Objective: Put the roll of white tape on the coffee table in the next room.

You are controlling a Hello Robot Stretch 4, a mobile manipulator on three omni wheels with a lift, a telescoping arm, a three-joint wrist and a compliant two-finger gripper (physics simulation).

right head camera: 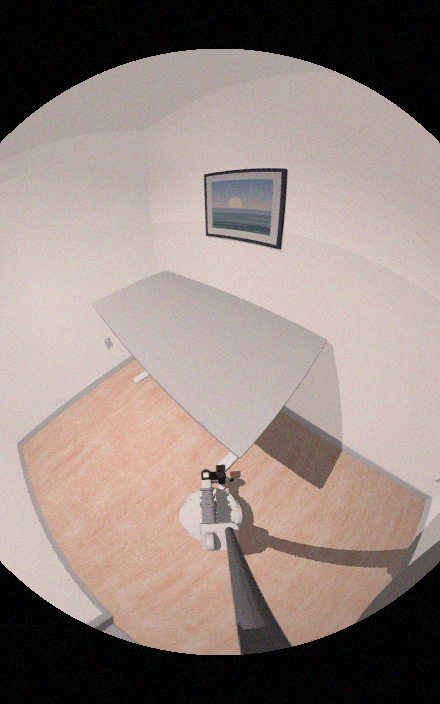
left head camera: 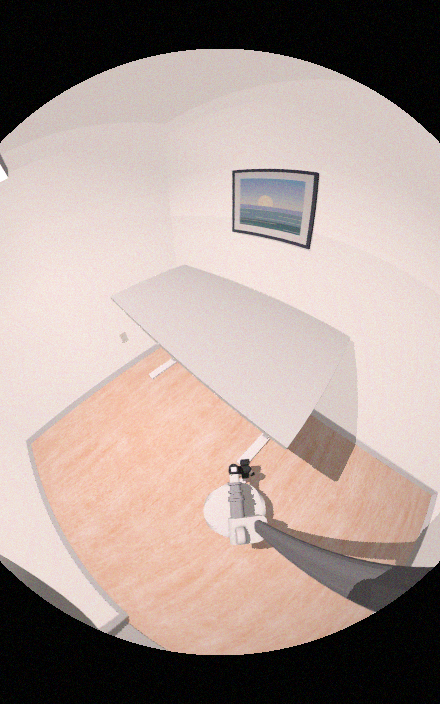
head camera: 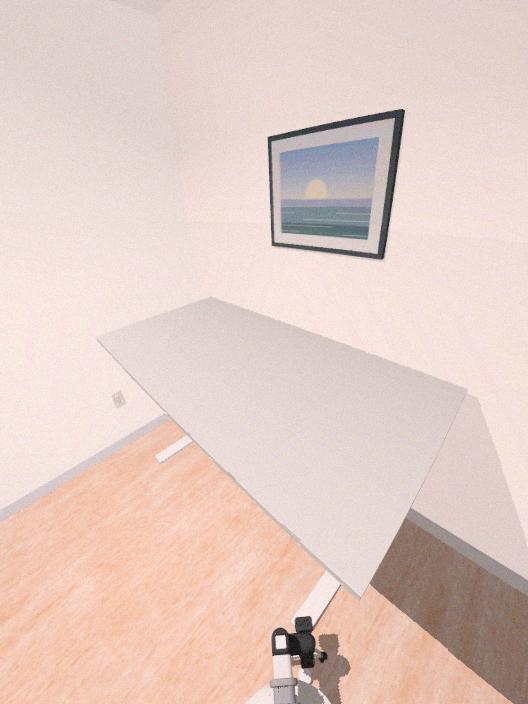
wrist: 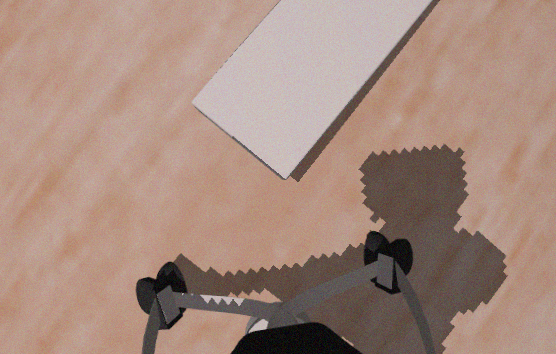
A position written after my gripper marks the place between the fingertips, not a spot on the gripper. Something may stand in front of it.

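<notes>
The head camera gives me a white desk (head camera: 333,443) and a framed sunset picture (head camera: 331,186). In the left head camera view I find the white desk (left head camera: 269,361) again, together with the framed sunset picture (left head camera: 279,204). The right head camera view shows me the framed sunset picture (right head camera: 248,204). In the wrist view I see my gripper (wrist: 274,268), and the white desk (wrist: 279,92) is there too.
</notes>
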